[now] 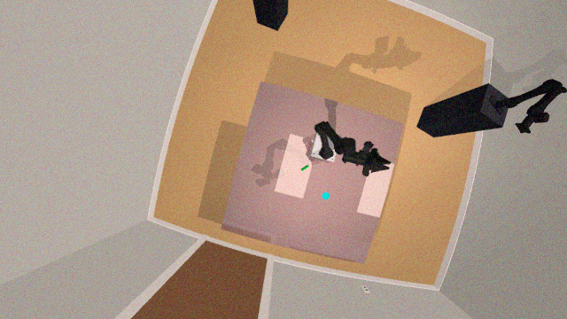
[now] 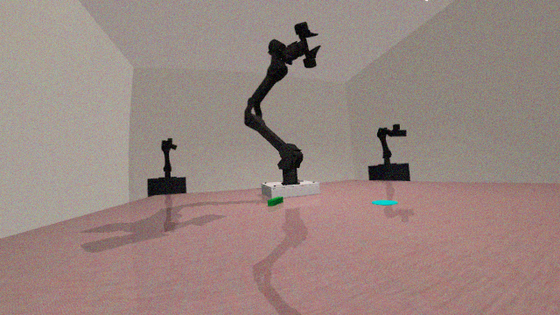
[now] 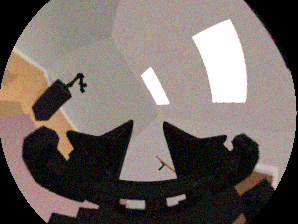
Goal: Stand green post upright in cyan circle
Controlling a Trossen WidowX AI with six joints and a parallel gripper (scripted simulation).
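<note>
The green post is 670 mm below my gripper tip, 250 mm to the right of it and 170 mm ahead of it. Also, from my gripper tip: cyan circle (680 mm below, 300 mm ahead, 10 mm to the left).
</note>
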